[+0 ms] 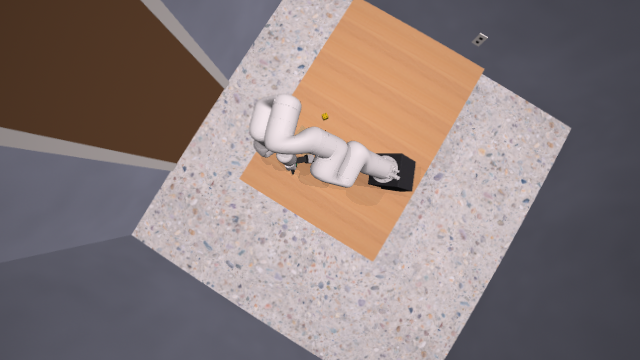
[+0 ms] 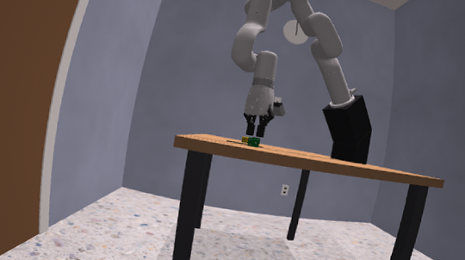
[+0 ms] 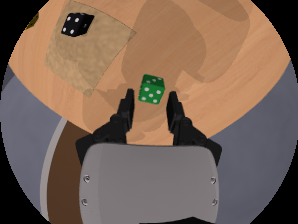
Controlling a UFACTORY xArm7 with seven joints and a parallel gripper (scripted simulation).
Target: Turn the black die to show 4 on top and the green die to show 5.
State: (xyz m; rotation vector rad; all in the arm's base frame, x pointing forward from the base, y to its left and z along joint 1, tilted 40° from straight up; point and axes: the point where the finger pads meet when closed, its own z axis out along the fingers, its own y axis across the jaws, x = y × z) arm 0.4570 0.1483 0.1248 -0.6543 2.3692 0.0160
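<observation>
Right now the green die is 4 cm below my hand. From my hand the other things lie so: yellow die: 32 cm to the right, 4 cm below, 1 cm behind; then black die: 14 cm to the right, 4 cm below, 3 cm behind; then tan mat: 14 cm to the right, 5 cm below, 2 cm ahead.
</observation>
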